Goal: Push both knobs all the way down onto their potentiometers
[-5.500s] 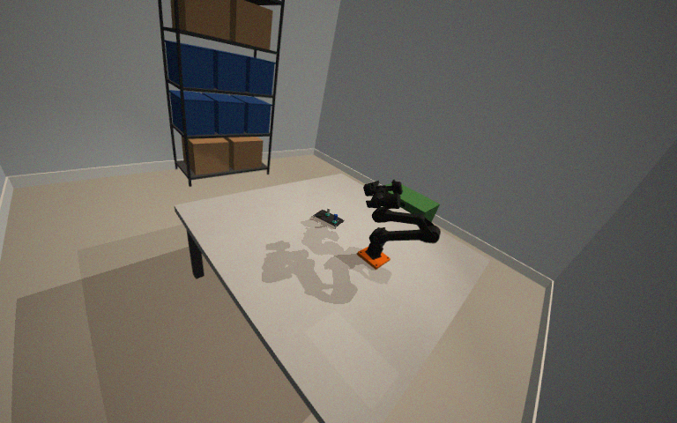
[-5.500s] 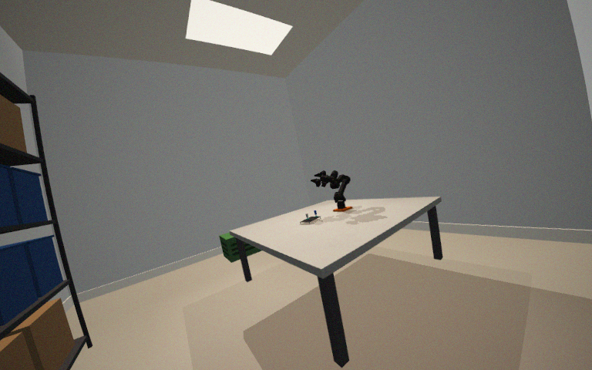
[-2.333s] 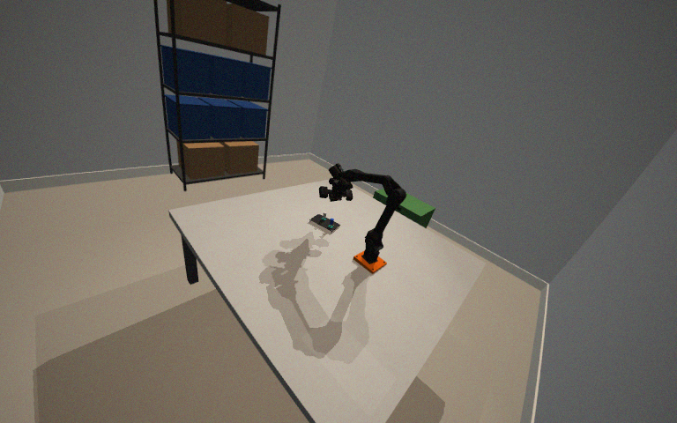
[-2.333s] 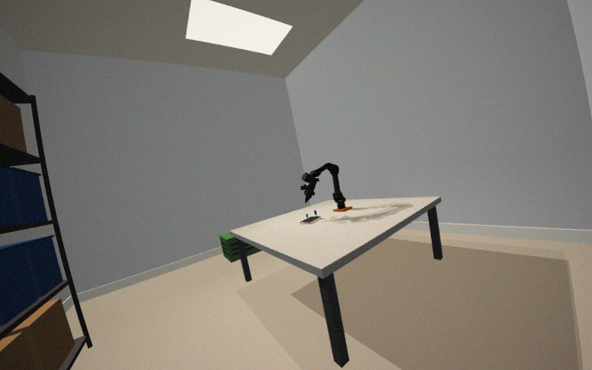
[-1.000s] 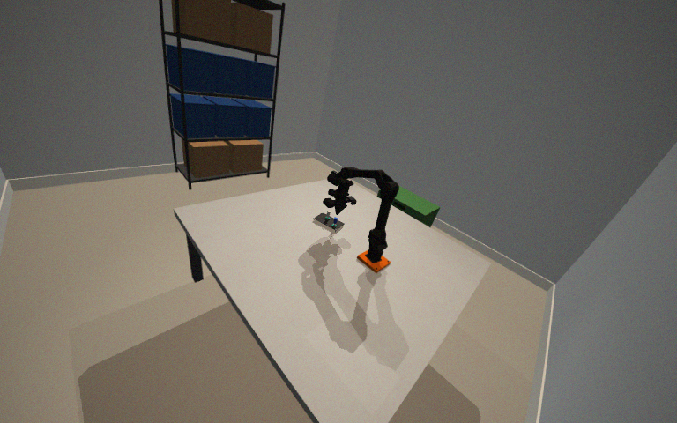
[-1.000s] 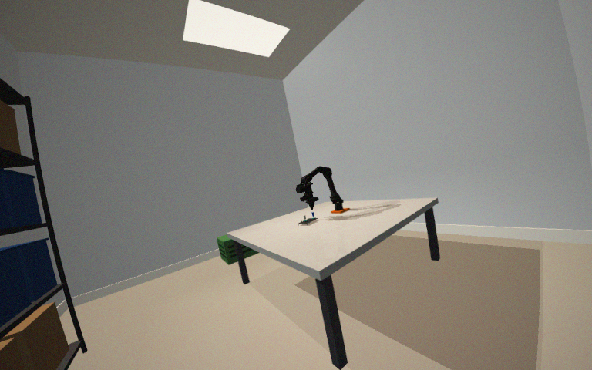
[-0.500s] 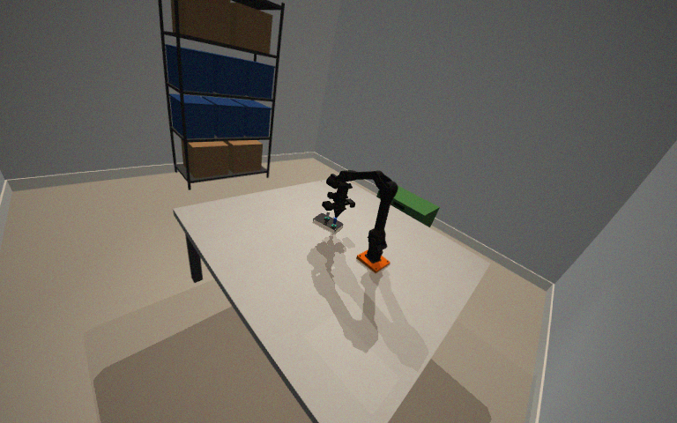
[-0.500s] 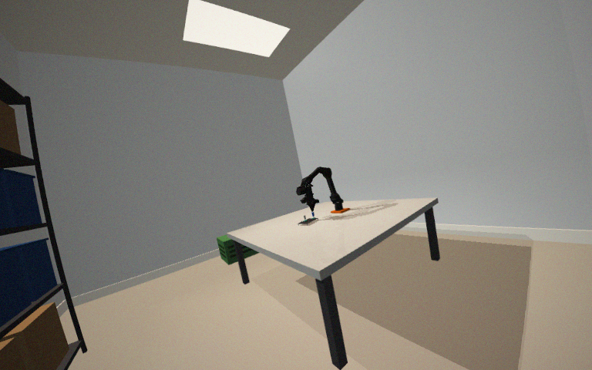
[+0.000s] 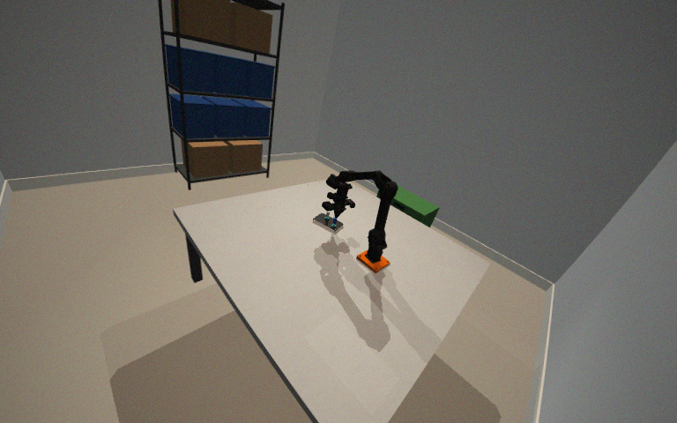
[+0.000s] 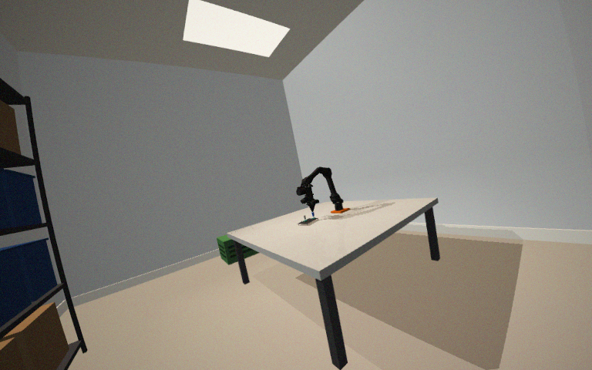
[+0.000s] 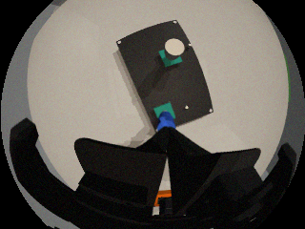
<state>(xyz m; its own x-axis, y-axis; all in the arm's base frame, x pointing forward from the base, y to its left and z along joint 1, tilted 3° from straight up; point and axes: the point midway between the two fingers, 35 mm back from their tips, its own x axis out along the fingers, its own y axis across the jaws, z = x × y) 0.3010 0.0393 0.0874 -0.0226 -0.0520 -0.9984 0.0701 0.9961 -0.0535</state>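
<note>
Right now the blue knob is 20 mm below my gripper tip. Round my gripper tip: white knob 80 mm ahead, 30 mm below.
</note>
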